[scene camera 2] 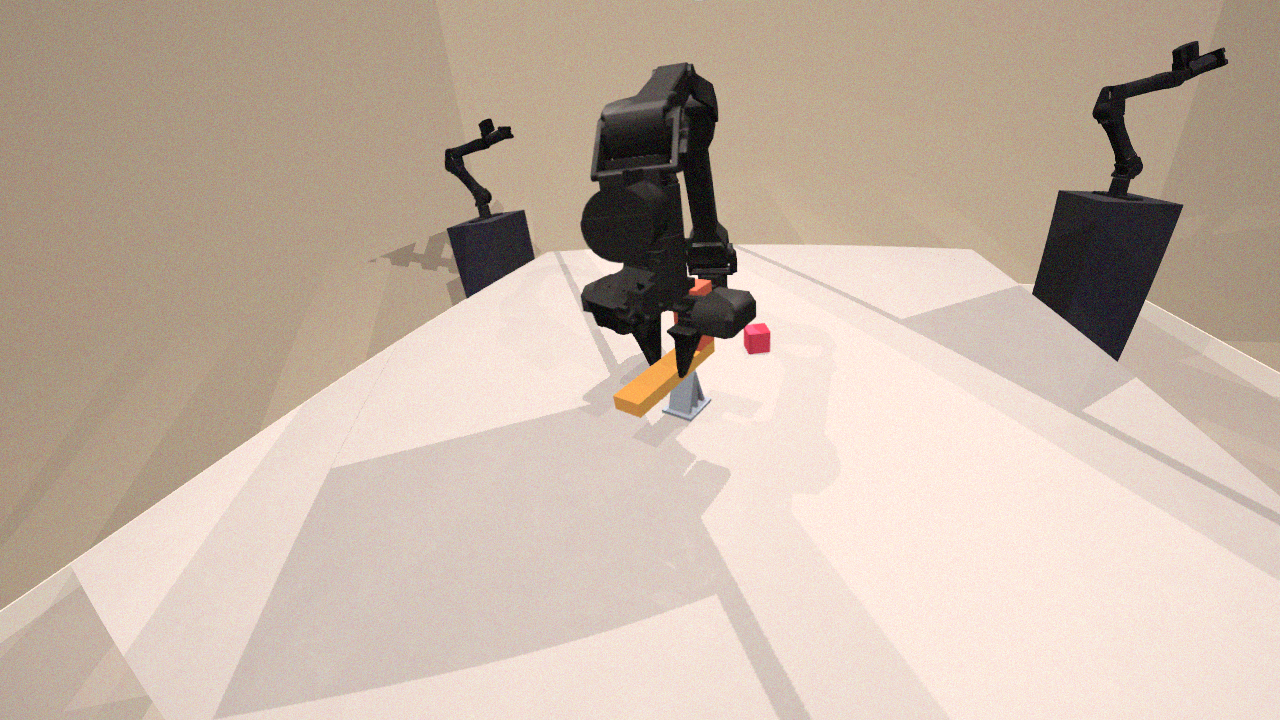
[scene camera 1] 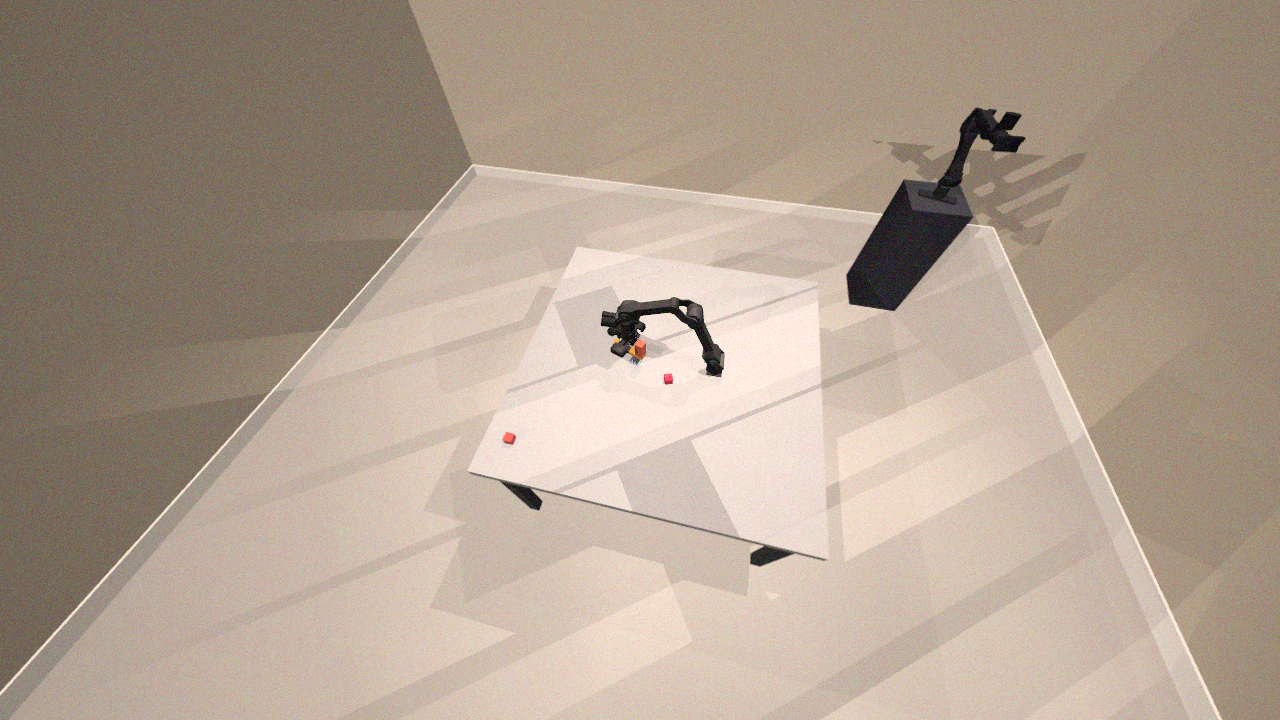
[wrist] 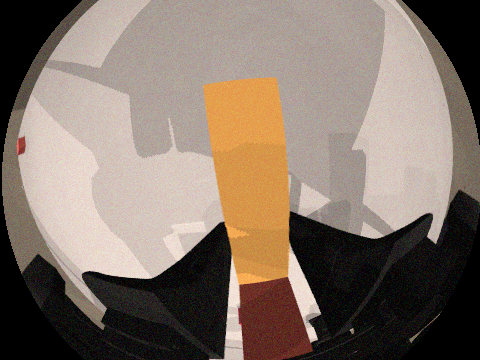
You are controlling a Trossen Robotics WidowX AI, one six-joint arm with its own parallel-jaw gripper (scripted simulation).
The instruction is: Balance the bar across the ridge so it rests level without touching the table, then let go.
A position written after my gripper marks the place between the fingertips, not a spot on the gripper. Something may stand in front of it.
Observation:
In view: my gripper (scene camera 2: 669, 372), a bar (scene camera 2: 638, 397) and a red cube (scene camera 2: 756, 337).
The bar is seen too in the wrist view (wrist: 245, 120). My gripper also shows in the wrist view (wrist: 256, 224).

